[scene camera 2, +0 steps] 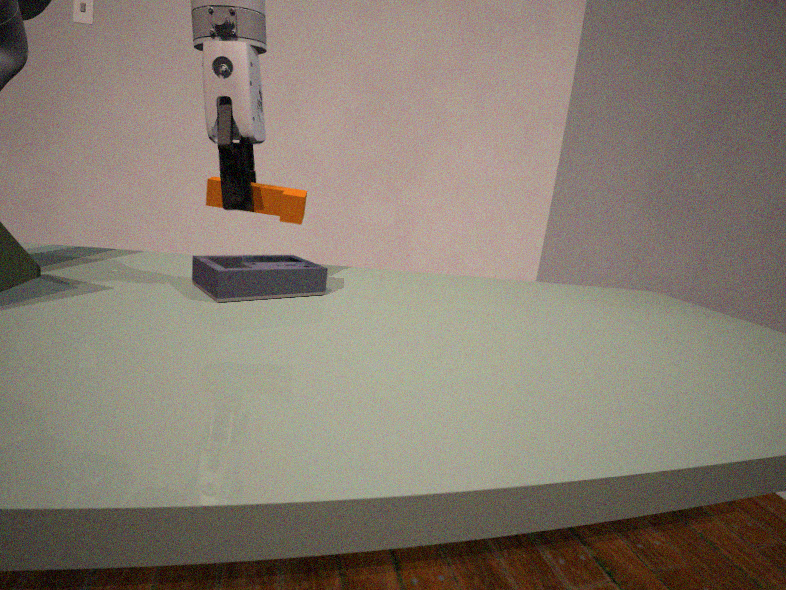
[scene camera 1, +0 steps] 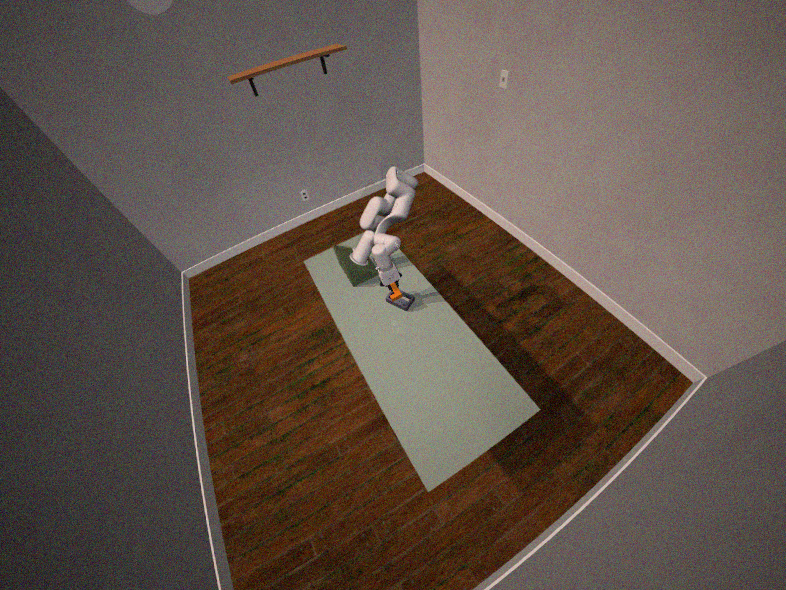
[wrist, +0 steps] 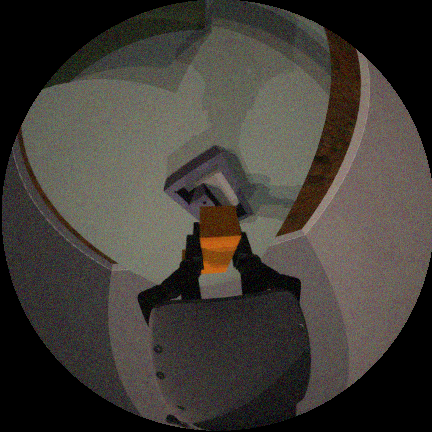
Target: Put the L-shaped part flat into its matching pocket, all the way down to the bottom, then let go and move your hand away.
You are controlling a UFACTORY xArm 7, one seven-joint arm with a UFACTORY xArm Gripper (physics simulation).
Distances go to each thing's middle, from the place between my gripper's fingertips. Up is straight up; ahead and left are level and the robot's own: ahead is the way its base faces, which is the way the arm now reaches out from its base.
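Orange L-shaped part [scene camera 2: 289,204]: 1 cm above my hand, 2 cm to the right, 2 cm ahead.
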